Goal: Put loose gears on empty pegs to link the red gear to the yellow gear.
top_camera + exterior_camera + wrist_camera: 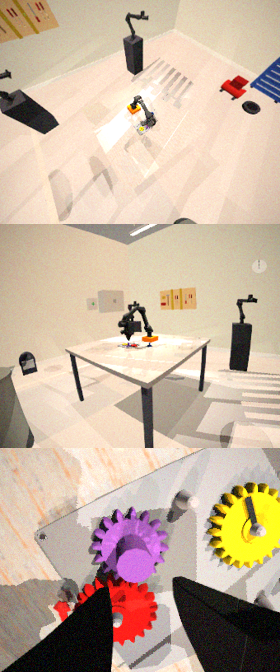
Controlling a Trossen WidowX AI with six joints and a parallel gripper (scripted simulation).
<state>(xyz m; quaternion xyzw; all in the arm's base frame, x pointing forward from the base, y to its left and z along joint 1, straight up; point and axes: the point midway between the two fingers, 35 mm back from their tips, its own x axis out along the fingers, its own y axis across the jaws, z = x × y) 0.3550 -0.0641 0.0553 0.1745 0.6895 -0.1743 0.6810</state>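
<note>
The purple gear lies 50 mm below my gripper tip. Round my gripper tip: yellow gear 80 mm to the right, 60 mm below, 40 mm behind; then blue gear 200 mm to the left, 110 mm behind, 60 mm below; then red gear 60 mm below, 40 mm to the left, 40 mm behind.
</note>
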